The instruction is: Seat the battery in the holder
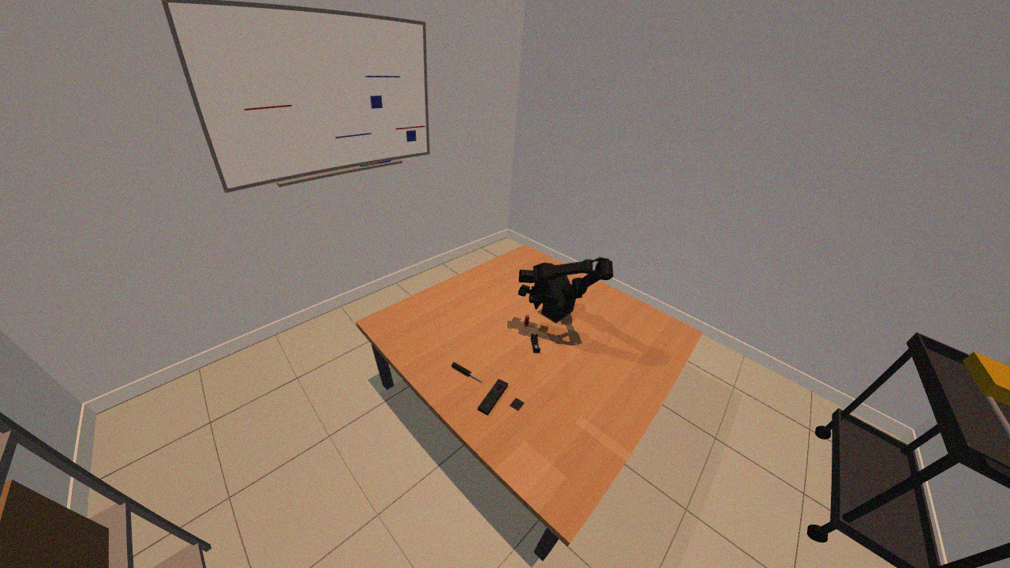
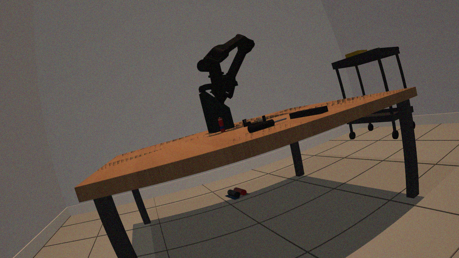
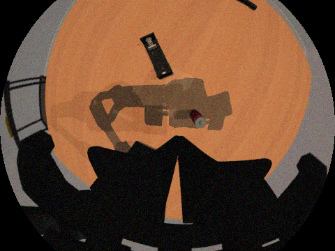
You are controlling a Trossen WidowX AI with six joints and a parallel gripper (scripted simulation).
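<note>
My gripper tip is now 90 mm above the battery, 30 mm to the left of it and 20 mm short of it. Round my gripper tip: black battery cover (380 mm ahead, 270 mm to the left, 120 mm below); then black screwdriver (440 mm ahead, 110 mm below, 40 mm to the left); then black remote (430 mm ahead, 190 mm to the left, 100 mm below).
</note>
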